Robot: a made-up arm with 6 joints. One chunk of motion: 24 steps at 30 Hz.
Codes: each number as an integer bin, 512 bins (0 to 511) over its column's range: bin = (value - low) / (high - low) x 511, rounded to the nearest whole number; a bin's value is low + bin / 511 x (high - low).
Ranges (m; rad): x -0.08..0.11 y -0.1..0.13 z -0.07..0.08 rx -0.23..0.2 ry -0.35..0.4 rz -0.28..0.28
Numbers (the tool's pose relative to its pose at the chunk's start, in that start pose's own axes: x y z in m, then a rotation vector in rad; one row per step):
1: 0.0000 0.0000 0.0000 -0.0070 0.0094 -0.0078
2: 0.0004 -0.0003 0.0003 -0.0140 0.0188 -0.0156
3: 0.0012 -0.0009 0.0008 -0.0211 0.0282 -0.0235
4: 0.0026 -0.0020 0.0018 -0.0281 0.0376 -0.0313
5: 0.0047 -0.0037 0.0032 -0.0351 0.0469 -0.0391
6: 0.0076 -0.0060 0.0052 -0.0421 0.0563 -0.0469
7: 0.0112 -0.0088 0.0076 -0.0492 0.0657 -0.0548
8: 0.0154 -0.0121 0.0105 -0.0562 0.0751 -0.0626
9: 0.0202 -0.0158 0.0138 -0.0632 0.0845 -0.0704
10: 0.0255 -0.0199 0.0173 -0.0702 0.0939 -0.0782
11: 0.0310 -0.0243 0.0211 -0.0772 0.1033 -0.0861
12: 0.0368 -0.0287 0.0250 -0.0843 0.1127 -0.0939
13: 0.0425 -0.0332 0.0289 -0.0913 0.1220 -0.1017
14: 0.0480 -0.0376 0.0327 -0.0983 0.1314 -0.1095
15: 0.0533 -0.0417 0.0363 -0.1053 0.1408 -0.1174
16: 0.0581 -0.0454 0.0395 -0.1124 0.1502 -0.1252
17: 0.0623 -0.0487 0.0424 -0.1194 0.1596 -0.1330
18: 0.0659 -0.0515 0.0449 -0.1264 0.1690 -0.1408
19: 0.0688 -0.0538 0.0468 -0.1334 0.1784 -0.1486
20: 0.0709 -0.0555 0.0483 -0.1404 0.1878 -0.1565
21: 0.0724 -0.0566 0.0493 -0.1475 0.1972 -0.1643
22: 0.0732 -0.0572 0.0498 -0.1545 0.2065 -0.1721
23: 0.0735 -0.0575 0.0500 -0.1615 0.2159 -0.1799
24: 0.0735 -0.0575 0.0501 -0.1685 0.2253 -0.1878
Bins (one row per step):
1: 215 222 238 265 245 248
2: 216 222 239 257 251 241
3: 218 220 241 248 258 234
4: 222 218 245 240 264 227
5: 228 214 249 232 270 220
6: 236 209 256 223 277 213
7: 245 203 264 215 283 205
8: 257 195 274 207 290 198
9: 269 187 285 198 296 191
10: 284 178 297 190 302 184
11: 299 168 310 182 309 177
12: 314 158 324 173 315 170
13: 329 148 337 165 322 163
14: 344 139 350 157 328 156
15: 359 130 362 148 334 148
16: 371 121 373 140 341 141
17: 383 114 383 131 347 134
18: 392 108 391 123 354 127
19: 400 103 398 115 360 120
20: 406 99 403 106 366 113
21: 410 96 406 98 373 106
22: 412 95 408 90 379 98
23: 413 94 409 81 386 91
24: 413 94 409 73 392 84

